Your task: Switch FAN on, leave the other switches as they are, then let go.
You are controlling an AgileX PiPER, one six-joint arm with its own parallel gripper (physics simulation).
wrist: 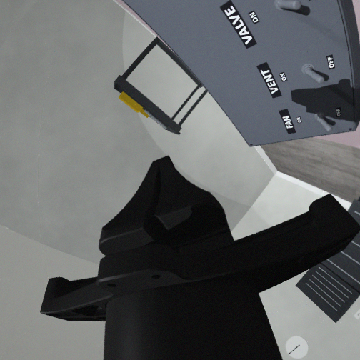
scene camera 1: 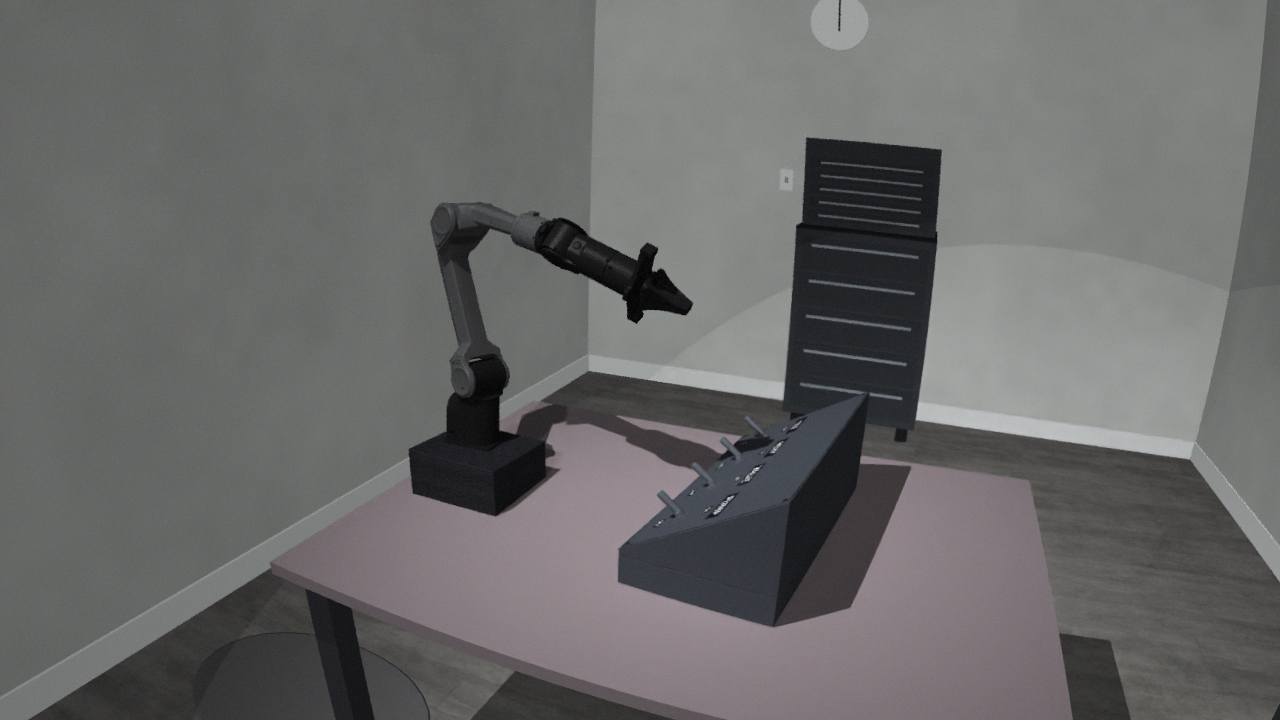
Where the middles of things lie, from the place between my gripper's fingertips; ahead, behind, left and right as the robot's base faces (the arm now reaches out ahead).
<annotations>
Now: hand 13 cm short of the sloped switch panel (scene camera 1: 742,544), 5 cm to the right of it and 29 cm above it.
</annotations>
